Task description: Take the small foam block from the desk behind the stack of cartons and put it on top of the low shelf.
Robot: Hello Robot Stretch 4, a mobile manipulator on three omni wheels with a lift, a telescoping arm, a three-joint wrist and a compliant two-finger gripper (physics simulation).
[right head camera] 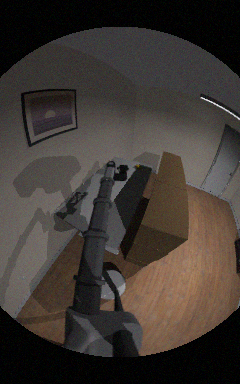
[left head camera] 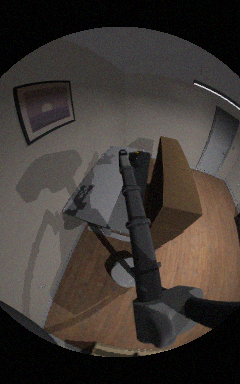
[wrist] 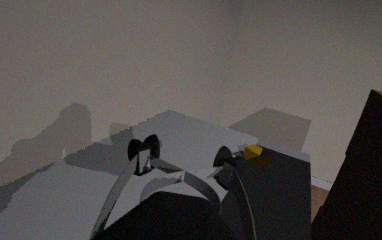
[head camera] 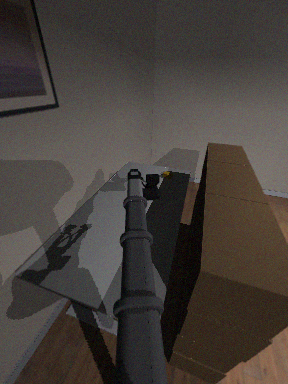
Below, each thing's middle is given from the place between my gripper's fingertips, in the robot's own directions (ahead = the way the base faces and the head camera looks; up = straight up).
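Labels:
Framed picture (left head camera: 42,106): 61 cm left of my hand, 61 cm above it, 9 cm behind it.

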